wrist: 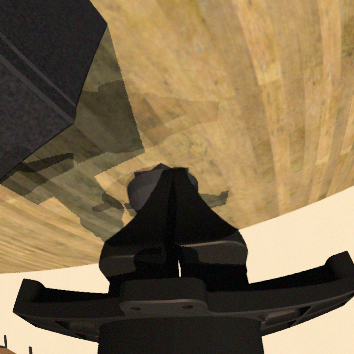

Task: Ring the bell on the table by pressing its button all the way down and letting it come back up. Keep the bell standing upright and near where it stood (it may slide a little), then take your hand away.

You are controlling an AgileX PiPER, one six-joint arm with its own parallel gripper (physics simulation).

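Observation:
The bell (142, 189) is a dark, rounded shape on the wooden table, partly hidden behind my fingertips near the middle of the wrist view. My gripper (175, 181) is shut, its two black fingers together with nothing between them. The fingertips overlap the bell in the view. The bell's button is hidden behind the fingers, so I cannot tell whether they touch it or how far down it is.
A large dark grey box-like object (37, 75) stands at the upper left and casts a shadow toward the bell. The wooden table (200, 65) has a curved-looking edge at the lower right, with a pale background beyond.

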